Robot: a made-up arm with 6 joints.
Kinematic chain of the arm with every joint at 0, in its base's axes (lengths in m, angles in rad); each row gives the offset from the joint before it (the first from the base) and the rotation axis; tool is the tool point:
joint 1: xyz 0 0 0.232 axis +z
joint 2: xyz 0 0 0 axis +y
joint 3: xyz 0 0 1.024 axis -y
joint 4: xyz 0 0 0 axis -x
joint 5: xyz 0.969 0 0 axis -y
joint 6: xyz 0 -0.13 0 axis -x
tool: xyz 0 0 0
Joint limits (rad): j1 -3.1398..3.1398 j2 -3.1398..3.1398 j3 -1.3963..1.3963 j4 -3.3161..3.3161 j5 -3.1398..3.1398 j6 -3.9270..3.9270
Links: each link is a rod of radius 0.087 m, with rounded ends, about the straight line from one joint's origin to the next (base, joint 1, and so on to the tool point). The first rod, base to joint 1, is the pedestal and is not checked.
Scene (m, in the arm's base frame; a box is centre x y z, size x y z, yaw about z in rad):
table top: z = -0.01
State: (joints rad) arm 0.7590 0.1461 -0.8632 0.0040 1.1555 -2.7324
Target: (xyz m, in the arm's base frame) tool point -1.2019 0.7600 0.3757
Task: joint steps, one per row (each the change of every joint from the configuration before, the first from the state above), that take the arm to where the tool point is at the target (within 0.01 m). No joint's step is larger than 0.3 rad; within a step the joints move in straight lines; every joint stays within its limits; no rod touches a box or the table.
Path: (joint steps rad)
1: 0.2728 0.0821 0.1233 0.0201 0.0000 0.0000
2: 0.2727 0.0821 0.1233 0.0200 0.0000 0.0000
3: 0.2728 0.0821 0.1234 0.0201 0.0000 0.0000
4: 0.2727 0.0822 0.1233 0.0201 0.0000 0.0000
5: 0.2728 0.0821 0.1233 0.0201 0.0000 0.0000
6: 0.2728 0.0821 0.1233 0.0200 0.0000 0.0000
7: 0.2727 0.0821 0.1233 0.0201 0.0000 0.0000

